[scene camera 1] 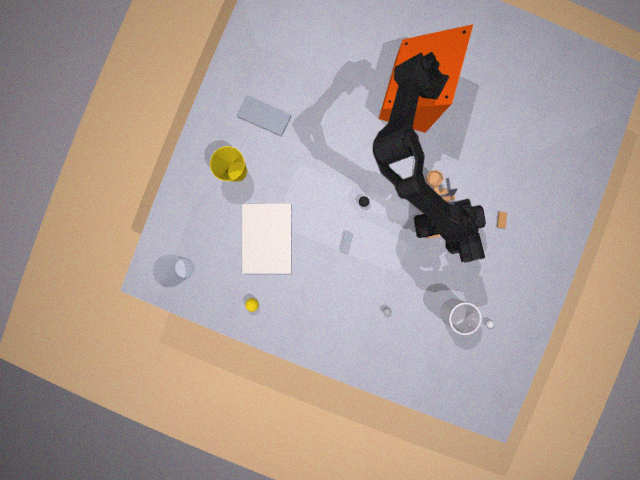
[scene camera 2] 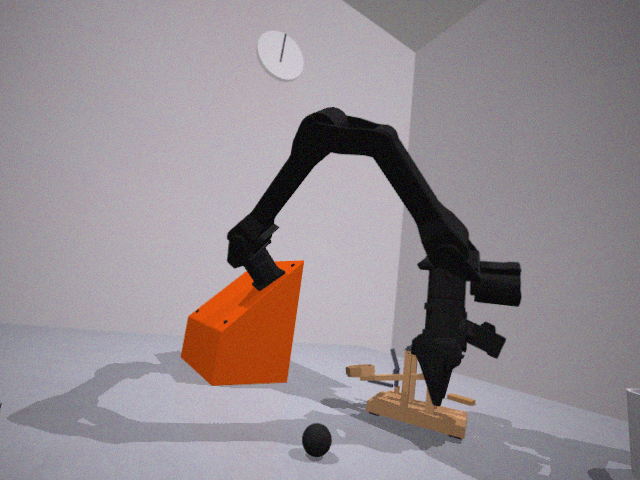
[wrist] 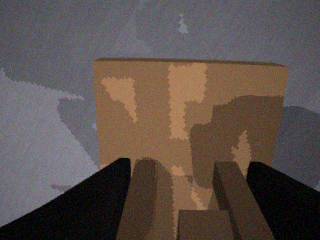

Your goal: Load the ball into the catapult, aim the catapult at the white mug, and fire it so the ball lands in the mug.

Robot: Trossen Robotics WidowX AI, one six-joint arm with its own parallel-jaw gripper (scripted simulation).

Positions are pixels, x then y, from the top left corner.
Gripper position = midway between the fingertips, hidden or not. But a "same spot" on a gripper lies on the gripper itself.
Labels:
My gripper shows in scene camera 1 (440,222), in scene camera 2 and in the wrist view. A white sheet shows in scene camera 1 (266,228); in scene camera 2 it is out of frame, in the wrist view it is out of frame. A grey cup shows in scene camera 1 (169,270); in scene camera 2 it is out of frame, in the wrist view it is out of frame. A yellow cup shows in scene camera 1 (227,163); in scene camera 2 it is out of frame, in the wrist view it is out of frame. The same spot on my gripper: (wrist: 99,200) is (scene camera 2: 449,376).

